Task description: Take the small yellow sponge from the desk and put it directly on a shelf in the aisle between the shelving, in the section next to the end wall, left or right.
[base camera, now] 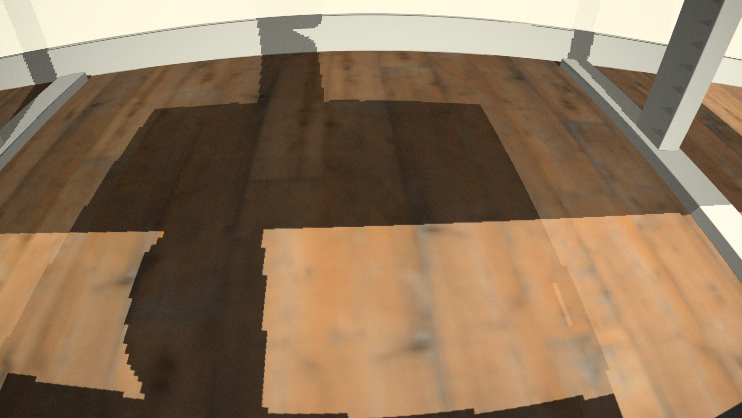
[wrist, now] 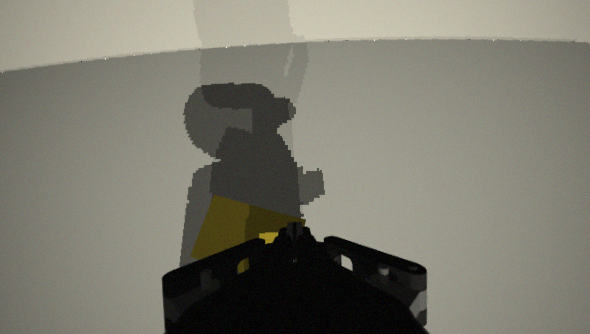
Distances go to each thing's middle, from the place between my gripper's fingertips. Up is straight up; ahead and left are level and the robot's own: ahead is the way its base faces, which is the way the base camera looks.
Scene:
My gripper is now 1 cm past the yellow sponge (wrist: 228, 223), 5 cm to the right of it and 2 cm above it.

